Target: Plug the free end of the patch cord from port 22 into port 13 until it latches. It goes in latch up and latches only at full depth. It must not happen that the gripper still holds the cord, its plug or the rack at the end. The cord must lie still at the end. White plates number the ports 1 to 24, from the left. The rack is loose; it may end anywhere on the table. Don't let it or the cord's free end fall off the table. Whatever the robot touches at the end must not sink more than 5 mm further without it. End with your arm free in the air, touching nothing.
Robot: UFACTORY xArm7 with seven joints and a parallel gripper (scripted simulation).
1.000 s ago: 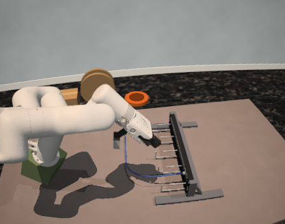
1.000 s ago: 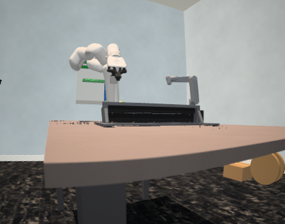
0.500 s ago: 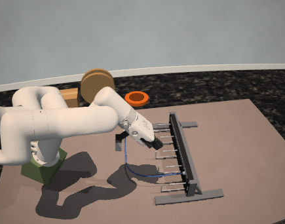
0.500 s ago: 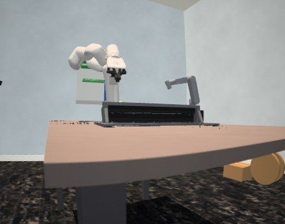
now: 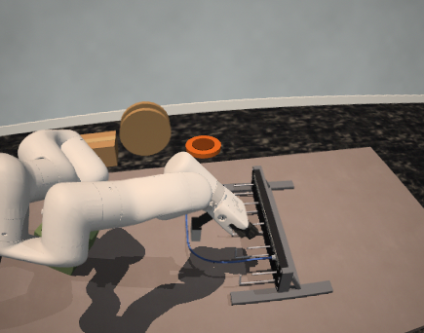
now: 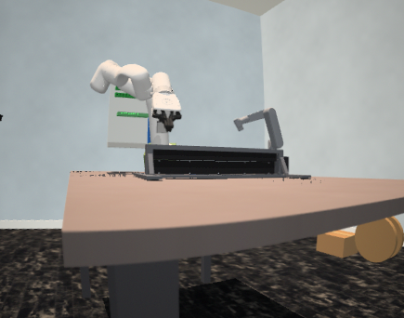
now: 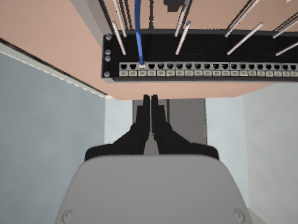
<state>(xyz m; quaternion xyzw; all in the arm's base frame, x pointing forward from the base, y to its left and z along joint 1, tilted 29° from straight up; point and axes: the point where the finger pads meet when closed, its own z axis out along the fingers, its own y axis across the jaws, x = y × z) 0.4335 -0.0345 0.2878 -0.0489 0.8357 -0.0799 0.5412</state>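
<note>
Right now the cord plug is 370 mm to the left of my hand, 170 mm below it and 160 mm behind it.
</note>
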